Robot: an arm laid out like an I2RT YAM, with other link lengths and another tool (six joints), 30 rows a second.
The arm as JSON. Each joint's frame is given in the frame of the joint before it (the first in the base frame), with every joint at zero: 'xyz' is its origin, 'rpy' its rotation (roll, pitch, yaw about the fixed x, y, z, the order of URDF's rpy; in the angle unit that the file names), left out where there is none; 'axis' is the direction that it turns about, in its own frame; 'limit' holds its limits. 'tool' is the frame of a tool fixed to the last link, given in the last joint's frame.
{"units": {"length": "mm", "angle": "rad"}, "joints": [
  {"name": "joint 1", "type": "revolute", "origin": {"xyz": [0.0, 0.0, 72.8]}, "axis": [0.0, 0.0, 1.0], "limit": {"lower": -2.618, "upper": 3.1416}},
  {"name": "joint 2", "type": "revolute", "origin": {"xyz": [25.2, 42.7, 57.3]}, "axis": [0.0, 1.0, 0.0], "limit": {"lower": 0.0, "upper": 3.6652}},
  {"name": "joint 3", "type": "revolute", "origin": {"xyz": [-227.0, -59.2, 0.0]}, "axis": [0.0, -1.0, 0.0], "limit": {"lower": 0.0, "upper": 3.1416}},
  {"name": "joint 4", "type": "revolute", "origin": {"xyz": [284.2, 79.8, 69.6]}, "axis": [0.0, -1.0, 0.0], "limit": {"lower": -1.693, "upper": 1.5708}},
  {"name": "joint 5", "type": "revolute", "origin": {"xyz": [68.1, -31.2, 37.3]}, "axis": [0.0, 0.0, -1.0], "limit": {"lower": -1.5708, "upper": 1.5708}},
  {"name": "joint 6", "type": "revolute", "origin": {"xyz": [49.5, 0.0, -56.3]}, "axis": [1.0, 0.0, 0.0], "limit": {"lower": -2.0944, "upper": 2.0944}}
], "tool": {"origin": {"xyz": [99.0, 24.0, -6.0], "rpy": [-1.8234, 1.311, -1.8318]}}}
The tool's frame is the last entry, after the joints.
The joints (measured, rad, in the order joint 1, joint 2, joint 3, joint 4, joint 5, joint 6), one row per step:
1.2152 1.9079 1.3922 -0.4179 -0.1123 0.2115
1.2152 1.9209 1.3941 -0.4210 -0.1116 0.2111
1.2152 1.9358 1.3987 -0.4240 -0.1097 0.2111
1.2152 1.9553 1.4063 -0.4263 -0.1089 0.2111
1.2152 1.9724 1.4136 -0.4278 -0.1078 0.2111
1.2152 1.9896 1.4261 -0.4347 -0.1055 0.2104
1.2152 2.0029 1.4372 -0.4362 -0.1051 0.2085
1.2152 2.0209 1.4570 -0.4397 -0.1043 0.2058
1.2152 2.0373 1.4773 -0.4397 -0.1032 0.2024
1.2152 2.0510 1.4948 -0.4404 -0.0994 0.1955
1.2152 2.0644 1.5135 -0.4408 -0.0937 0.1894
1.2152 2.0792 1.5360 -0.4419 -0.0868 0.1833
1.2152 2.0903 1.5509 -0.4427 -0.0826 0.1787
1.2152 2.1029 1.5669 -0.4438 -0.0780 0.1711
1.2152 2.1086 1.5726 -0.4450 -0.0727 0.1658
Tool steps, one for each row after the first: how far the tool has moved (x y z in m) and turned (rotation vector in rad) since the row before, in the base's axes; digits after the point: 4 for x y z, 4 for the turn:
-0.0002 -0.0007 -0.0057 -0.0135 0.0042 -0.0001
0.0002 -0.0002 -0.0056 -0.0130 0.0032 -0.0011
0.0003 0.0004 -0.0065 -0.0135 0.0043 -0.0005
0.0004 0.0005 -0.0054 -0.0109 0.0031 -0.0006
0.0007 0.0008 -0.0041 -0.0116 0.0019 -0.0007
0.0007 0.0017 -0.0023 -0.0038 -0.0001 0.0014
0.0013 0.0032 -0.0015 -0.0021 -0.0015 0.0018
0.0017 0.0041 -0.0003 0.0030 -0.0041 0.0023
0.0018 0.0032 -0.0003 0.0012 -0.0078 0.0037
0.0022 0.0035 0.0003 0.0023 -0.0095 0.0020
0.0027 0.0042 0.0009 0.0035 -0.0110 0.0013
0.0017 0.0027 -0.0001 0.0011 -0.0068 0.0015
0.0017 0.0027 -0.0005 -0.0001 -0.0085 0.0037
0.0010 0.0006 -0.0010 -0.0033 -0.0066 0.0014

